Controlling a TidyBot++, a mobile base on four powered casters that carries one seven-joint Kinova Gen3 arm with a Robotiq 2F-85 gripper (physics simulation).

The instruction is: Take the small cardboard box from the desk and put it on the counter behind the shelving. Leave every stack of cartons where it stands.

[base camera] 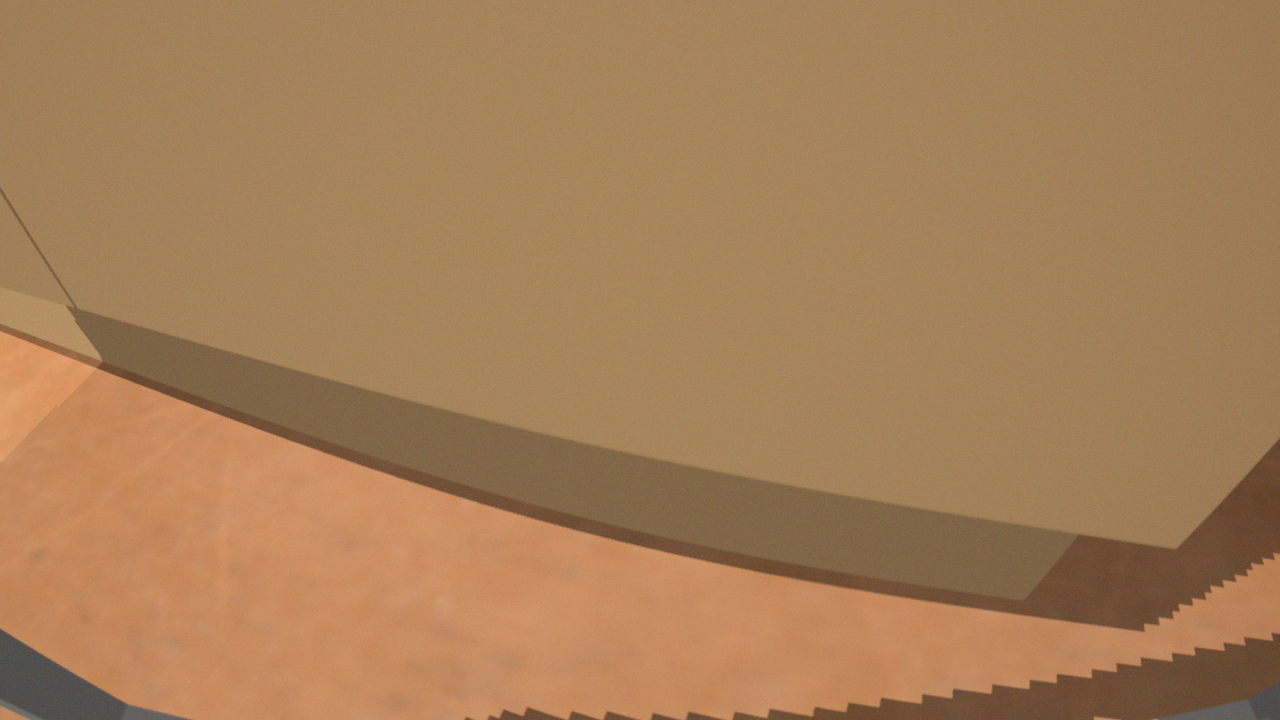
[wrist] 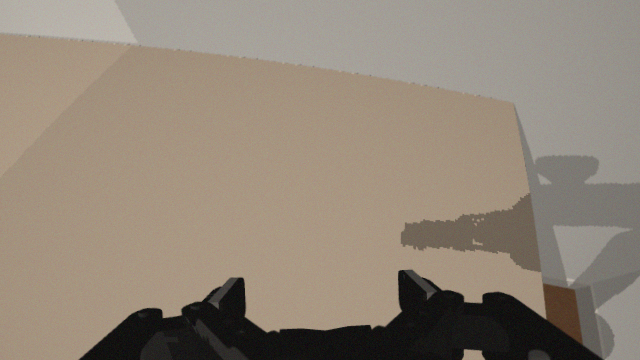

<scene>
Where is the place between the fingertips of my gripper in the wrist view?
322, 291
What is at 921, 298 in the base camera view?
A counter.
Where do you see a counter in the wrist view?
145, 177
</scene>
